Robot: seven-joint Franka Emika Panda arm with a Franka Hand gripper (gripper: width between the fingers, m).
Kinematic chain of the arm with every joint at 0, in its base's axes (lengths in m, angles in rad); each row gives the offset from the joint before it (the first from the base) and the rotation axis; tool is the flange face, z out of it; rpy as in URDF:
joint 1: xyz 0 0 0.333 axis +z
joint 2: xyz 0 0 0 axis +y
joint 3: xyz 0 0 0.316 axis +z
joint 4: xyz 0.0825 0 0 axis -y
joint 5: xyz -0.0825 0 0.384 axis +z
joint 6: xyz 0 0 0 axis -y
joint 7: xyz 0.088 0 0 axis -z
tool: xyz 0 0 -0.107 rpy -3.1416 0 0
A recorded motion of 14 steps. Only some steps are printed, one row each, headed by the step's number.
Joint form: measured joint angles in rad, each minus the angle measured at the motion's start. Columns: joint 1, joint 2, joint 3, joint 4, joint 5, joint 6, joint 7.
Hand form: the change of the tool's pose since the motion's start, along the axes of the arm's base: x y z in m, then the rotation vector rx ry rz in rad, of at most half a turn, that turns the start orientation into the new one. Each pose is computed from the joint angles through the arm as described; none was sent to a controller.
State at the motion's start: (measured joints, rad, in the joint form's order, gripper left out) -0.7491 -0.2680 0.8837 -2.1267 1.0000 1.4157 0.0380
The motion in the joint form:
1: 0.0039 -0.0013 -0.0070 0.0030 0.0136 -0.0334 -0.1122
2: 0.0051 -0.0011 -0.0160 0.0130 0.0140 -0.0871 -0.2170
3: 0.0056 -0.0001 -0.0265 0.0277 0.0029 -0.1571 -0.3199
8: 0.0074 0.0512 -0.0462 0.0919 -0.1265 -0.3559 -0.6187
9: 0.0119 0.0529 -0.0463 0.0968 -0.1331 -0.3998 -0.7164
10: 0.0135 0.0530 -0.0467 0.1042 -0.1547 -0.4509 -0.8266
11: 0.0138 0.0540 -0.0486 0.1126 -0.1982 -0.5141 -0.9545
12: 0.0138 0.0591 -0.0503 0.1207 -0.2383 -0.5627 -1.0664
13: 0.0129 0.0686 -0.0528 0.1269 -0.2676 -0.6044 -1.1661
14: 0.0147 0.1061 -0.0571 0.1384 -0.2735 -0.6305 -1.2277
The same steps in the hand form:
1: -0.0034 0.0016 0.0033 0.0701 -0.0574 0.0806
2: -0.0079 0.0014 0.0086 0.1354 -0.1017 0.1696
3: -0.0141 -0.0002 0.0152 0.1992 -0.1356 0.2684
8: -0.0273 -0.0168 0.0251 0.3561 -0.1902 0.5793
9: -0.0334 -0.0151 0.0273 0.4283 -0.2191 0.6568
10: -0.0400 -0.0162 0.0298 0.4996 -0.2470 0.7438
11: -0.0480 -0.0213 0.0316 0.5745 -0.2653 0.8443
12: -0.0533 -0.0269 0.0326 0.6433 -0.2813 0.9240
13: -0.0568 -0.0328 0.0330 0.7174 -0.2964 0.9836
14: -0.0535 -0.0387 0.0313 0.8028 -0.3100 1.0057

